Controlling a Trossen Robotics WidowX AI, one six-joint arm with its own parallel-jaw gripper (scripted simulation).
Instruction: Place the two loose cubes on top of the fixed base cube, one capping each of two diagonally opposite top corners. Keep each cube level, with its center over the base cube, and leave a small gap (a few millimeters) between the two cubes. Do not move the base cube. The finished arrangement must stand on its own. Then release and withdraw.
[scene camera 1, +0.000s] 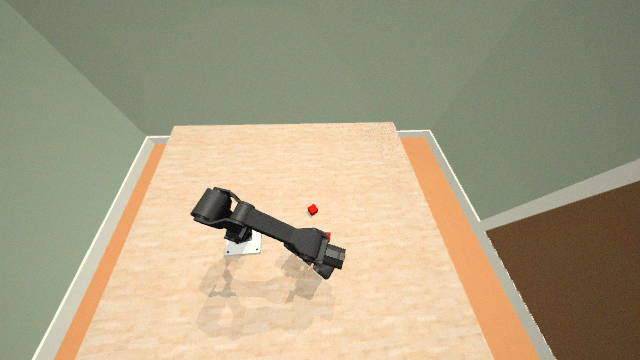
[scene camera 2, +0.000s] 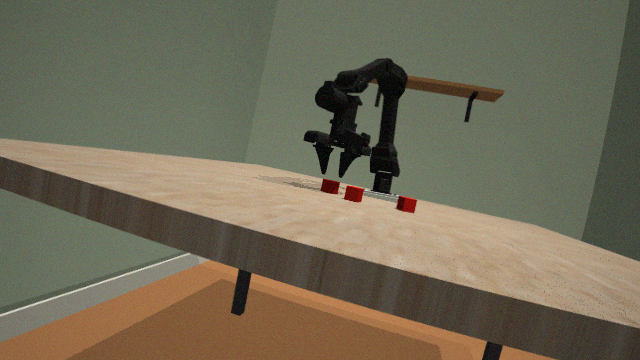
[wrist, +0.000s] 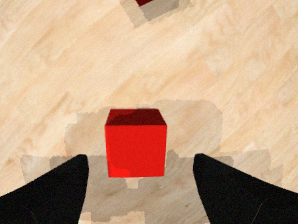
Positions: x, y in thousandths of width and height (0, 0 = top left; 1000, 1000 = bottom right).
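There's a cube (wrist: 455, 618) here, and then there's my gripper (scene camera 2: 520, 488), which is open and holding nothing. You can find my gripper in the wrist view too (wrist: 475, 730).
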